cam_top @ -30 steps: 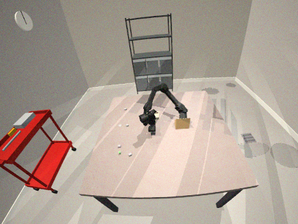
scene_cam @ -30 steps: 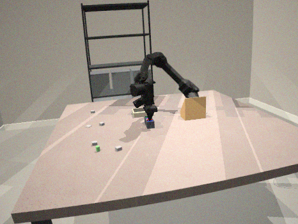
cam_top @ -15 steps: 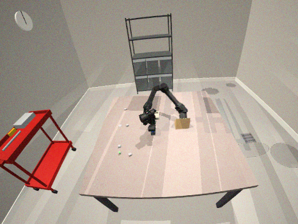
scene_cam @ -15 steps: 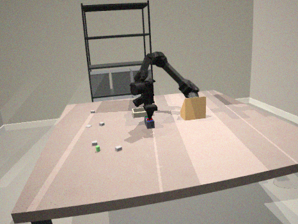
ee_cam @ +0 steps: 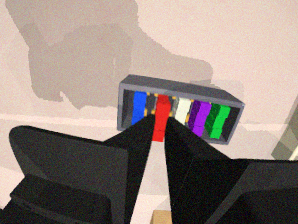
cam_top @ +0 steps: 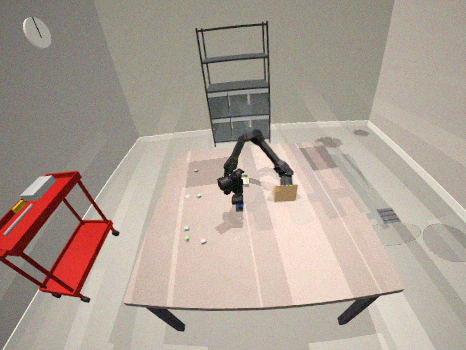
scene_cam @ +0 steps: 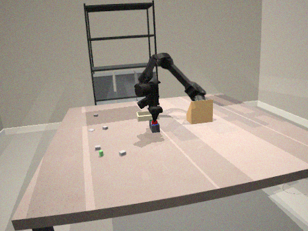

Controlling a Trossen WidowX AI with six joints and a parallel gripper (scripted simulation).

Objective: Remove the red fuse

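Now: gripper tip 230 mm to the left of the beige tray, 50 mm above it and 20 mm past it. Round my gripper tip: red fuse: 10 mm below.
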